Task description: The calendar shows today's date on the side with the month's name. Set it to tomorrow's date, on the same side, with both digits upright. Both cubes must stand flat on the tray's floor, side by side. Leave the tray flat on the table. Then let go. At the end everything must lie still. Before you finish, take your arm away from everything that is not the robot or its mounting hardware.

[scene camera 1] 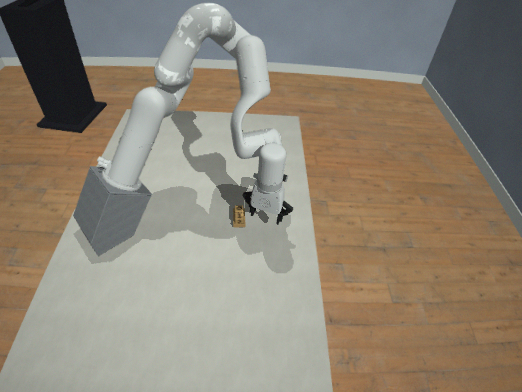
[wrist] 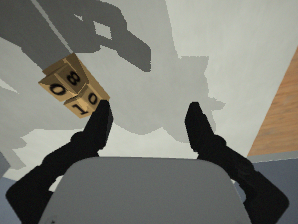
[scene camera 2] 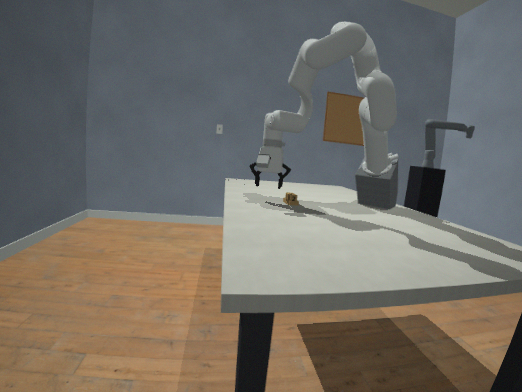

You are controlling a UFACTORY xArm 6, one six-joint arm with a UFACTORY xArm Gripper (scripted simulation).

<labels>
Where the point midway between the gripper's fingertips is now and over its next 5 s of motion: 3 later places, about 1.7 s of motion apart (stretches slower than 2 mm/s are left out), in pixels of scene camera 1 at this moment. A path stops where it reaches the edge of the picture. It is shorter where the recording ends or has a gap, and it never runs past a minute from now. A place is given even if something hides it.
My gripper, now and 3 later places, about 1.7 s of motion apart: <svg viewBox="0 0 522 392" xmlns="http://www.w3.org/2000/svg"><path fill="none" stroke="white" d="M265 217L267 222L247 225L222 230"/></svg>
</labels>
